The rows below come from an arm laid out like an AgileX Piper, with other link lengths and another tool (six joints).
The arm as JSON. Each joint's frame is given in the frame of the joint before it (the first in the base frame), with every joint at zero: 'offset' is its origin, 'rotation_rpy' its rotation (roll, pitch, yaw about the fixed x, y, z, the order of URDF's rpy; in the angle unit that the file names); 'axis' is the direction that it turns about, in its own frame. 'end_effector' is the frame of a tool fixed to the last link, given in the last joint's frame.
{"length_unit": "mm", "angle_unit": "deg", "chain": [
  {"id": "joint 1", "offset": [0.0, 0.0, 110.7], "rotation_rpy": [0.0, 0.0, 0.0], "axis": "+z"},
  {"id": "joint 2", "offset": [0.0, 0.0, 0.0], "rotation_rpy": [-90.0, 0.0, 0.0], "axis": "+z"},
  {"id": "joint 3", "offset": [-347.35, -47.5, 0.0], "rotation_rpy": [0.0, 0.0, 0.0], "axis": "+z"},
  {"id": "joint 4", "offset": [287.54, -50.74, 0.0], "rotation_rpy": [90.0, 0.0, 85.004], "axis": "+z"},
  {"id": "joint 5", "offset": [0.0, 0.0, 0.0], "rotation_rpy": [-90.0, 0.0, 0.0], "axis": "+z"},
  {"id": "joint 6", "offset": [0.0, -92.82, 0.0], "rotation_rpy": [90.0, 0.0, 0.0], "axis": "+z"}
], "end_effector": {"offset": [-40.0, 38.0, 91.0], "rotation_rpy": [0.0, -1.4, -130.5]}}
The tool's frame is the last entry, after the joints.
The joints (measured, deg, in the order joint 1, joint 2, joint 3, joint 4, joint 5, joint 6), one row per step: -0.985, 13.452, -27.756, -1.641, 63.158, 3.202; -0.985, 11.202, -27.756, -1.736, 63.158, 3.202; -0.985, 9.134, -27.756, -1.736, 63.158, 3.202; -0.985, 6.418, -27.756, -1.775, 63.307, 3.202; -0.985, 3.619, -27.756, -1.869, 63.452, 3.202; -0.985, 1.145, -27.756, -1.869, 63.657, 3.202; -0.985, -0.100, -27.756, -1.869, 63.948, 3.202; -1.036, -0.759, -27.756, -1.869, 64.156, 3.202; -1.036, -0.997, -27.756, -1.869, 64.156, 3.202; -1.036, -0.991, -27.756, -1.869, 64.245, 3.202; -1.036, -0.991, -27.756, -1.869, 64.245, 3.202; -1.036, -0.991, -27.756, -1.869, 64.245, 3.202; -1.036, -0.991, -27.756, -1.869, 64.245, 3.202
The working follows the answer.
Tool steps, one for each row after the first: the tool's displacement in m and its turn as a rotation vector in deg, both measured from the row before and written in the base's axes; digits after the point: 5 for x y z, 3 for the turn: -0.00592, -0.00014, 0.00381, -0.128, -2.248, -0.033; -0.00559, 0.00010, 0.00334, -0.036, -2.068, 0.000; -0.00770, 0.00002, 0.00361, -0.078, -2.566, -0.021; -0.00807, -0.00011, 0.00333, -0.127, -2.652, -0.048; -0.00734, 0.00011, 0.00241, -0.036, -2.269, -0.006; -0.00391, 0.00005, 0.00050, -0.011, -0.954, -0.008; -0.00210, -0.00003, 0.00006, -0.004, -0.451, -0.057; -0.00069, 0.00001, 0.00025, -0.004, -0.238, 0.000; -0.00007, 0.00000, -0.00029, 0.003, 0.095, -0.002; 0.00000, 0.00000, 0.00000, 0.000, 0.000, 0.000; 0.00000, 0.00000, 0.00000, 0.000, 0.000, 0.000; 0.00000, 0.00000, 0.00000, 0.000, 0.000, 0.000
Tool pose at each row, in the base's axes (x y z in m, rotation vector in deg; rounded; the steps above come from the unrounded poses): 0.10185, 0.02979, 0.25996, -134.907, 67.424, -56.995; 0.09593, 0.02965, 0.26378, -133.254, 66.605, -59.482; 0.09034, 0.02975, 0.26712, -131.655, 65.819, -61.656; 0.08264, 0.02977, 0.27074, -129.652, 64.843, -64.342; 0.07458, 0.02966, 0.27407, -127.567, 63.831, -67.112; 0.06723, 0.02977, 0.27647, -125.708, 62.931, -69.363; 0.06332, 0.02982, 0.27697, -124.913, 62.556, -70.297; 0.06122, 0.02979, 0.27703, -124.519, 62.443, -70.757; 0.06053, 0.02980, 0.27728, -124.321, 62.346, -70.988; 0.06046, 0.02980, 0.27700, -124.399, 62.388, -70.896; 0.06046, 0.02980, 0.27700, -124.399, 62.388, -70.896; 0.06046, 0.02980, 0.27700, -124.399, 62.388, -70.896; 0.06046, 0.02980, 0.27700, -124.399, 62.388, -70.896

